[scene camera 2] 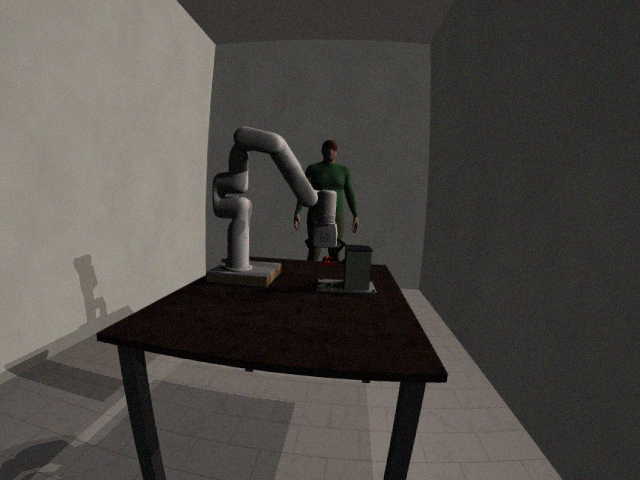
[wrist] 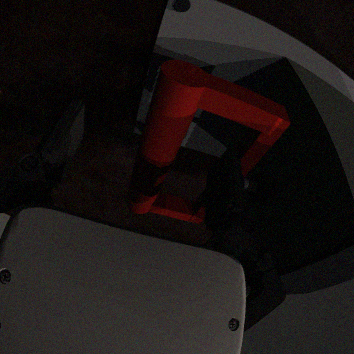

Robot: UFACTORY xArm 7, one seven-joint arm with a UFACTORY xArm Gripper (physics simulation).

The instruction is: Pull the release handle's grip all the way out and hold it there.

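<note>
The red release handle (scene camera 2: 329, 259) (wrist: 172, 117) sticks out from the dark grey-green housing (scene camera 2: 357, 268) (wrist: 305, 200). Its thick round grip and two side arms form a loop. My gripper (scene camera 2: 324, 251) (wrist: 151, 138) is open and empty, pointing down above the handle. In the wrist view the left finger is out to the left of the grip, and the right finger overlaps the loop between grip and housing. The grip lies between the spread fingers in that view, with no visible contact. The lower part of the handle is in shadow and partly hidden; the exact fingertip height cannot be told.
The housing stands on a light grey base plate (scene camera 2: 330, 290) (wrist: 235, 30) with screws at its edge, on the dark table (scene camera 2: 268, 325). The robot's base block (scene camera 2: 240, 280) is to the left. A person in green (scene camera 2: 329, 178) stands behind the table.
</note>
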